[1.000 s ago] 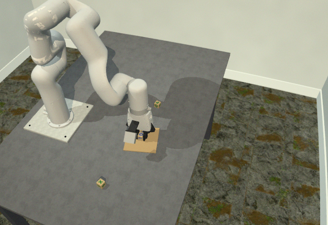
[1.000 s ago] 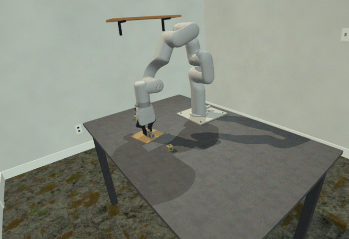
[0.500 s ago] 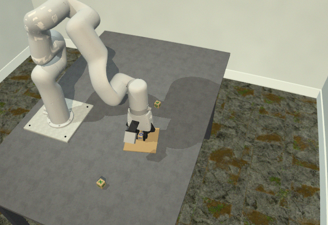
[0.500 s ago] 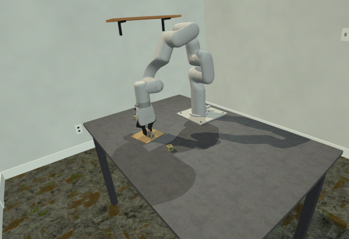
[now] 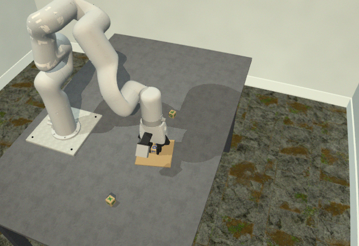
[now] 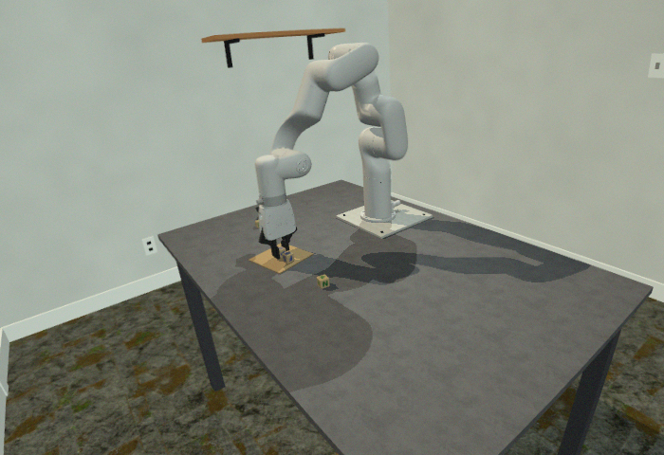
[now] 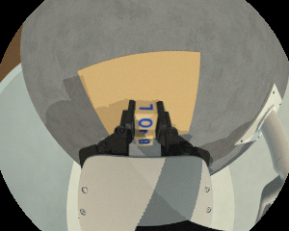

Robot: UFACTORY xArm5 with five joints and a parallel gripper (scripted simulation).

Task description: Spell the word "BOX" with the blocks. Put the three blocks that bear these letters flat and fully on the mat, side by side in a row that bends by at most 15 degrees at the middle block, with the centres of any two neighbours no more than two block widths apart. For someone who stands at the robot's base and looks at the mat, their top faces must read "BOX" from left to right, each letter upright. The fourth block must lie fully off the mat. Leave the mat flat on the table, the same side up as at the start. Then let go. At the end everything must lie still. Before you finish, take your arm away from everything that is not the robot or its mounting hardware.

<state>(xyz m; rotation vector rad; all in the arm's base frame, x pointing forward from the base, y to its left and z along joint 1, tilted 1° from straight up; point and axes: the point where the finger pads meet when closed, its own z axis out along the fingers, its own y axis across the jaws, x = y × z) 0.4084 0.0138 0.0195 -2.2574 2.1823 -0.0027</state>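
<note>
Right now the O block is 1 cm below my hand. Round my hand: X block: 27 cm to the right, 6 cm behind, 1 cm below; then B block: 4 cm to the left, 1 cm below; then tan mat: 2 cm below.
</note>
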